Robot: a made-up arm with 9 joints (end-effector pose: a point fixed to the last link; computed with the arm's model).
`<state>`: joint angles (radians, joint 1 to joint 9).
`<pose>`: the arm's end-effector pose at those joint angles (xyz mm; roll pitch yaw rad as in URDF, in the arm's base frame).
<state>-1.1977 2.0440 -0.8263 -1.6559 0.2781 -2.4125 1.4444 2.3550 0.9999</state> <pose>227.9 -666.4 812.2 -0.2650 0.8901 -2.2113</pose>
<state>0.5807 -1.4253 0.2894 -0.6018 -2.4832 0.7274 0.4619 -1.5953 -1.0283</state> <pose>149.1 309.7 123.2 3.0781 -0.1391 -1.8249</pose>
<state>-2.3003 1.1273 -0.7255 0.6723 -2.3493 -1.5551 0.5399 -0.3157 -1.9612</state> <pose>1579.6 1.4 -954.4 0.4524 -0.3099 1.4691</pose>
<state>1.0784 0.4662 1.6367 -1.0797 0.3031 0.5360 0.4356 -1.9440 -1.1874</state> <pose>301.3 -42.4 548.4 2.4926 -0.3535 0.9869</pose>
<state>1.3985 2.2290 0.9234 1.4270 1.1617 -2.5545 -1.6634 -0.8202 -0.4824</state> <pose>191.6 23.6 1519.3 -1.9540 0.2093 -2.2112</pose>
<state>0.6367 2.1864 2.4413 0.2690 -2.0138 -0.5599 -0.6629 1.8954 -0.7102</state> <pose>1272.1 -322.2 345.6 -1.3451 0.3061 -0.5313</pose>
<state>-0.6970 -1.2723 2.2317 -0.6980 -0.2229 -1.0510 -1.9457 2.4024 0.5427</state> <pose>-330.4 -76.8 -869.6 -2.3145 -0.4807 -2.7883</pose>
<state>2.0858 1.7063 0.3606 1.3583 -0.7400 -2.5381 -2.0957 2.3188 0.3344</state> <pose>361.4 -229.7 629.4 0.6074 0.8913 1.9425</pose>
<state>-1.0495 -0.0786 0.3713 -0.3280 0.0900 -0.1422 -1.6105 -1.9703 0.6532</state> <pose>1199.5 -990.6 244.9 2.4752 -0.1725 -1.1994</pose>
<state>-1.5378 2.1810 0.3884 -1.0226 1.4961 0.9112 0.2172 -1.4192 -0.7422</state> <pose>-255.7 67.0 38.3 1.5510 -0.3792 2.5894</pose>
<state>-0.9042 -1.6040 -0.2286 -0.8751 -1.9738 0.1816 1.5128 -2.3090 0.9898</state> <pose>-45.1 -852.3 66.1 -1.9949 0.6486 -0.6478</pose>
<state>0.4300 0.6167 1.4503 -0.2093 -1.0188 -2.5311 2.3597 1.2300 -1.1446</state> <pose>1345.0 495.7 -805.8 2.2447 0.7606 -1.0134</pose>
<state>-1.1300 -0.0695 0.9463 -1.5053 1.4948 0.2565 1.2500 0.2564 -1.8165</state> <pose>45.2 -93.1 755.8 -0.9196 0.2758 -1.9859</pose>
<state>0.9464 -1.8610 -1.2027 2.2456 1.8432 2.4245 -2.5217 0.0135 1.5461</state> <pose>-107.2 -129.1 -705.1 1.0510 0.9249 0.3090</pose>
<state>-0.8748 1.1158 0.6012 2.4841 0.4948 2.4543 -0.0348 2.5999 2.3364</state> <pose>66.4 615.6 59.2 2.0653 -0.1076 -2.9403</pose>
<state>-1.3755 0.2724 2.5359 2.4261 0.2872 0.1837 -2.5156 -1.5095 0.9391</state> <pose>-420.8 -270.2 880.3 -0.7912 -1.0112 -0.8994</pose>
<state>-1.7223 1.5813 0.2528 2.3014 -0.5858 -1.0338 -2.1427 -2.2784 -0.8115</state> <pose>-737.2 170.4 -673.2 -1.2277 -0.6561 -1.3370</pose>
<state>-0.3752 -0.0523 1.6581 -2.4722 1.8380 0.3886 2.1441 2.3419 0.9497</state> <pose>564.2 150.6 236.0 -2.8495 0.6905 1.0001</pose>
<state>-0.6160 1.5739 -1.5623 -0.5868 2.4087 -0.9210 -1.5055 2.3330 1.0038</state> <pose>1019.5 -260.9 -144.5 -1.7439 0.5825 -2.5535</pose>
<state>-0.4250 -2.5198 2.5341 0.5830 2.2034 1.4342 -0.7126 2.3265 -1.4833</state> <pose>-239.3 -187.6 337.0 -1.4646 0.6371 -0.9985</pose>
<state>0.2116 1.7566 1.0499 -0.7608 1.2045 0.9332 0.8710 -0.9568 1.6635</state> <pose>13.7 -26.3 99.3 1.1646 0.4240 -2.4388</pose>
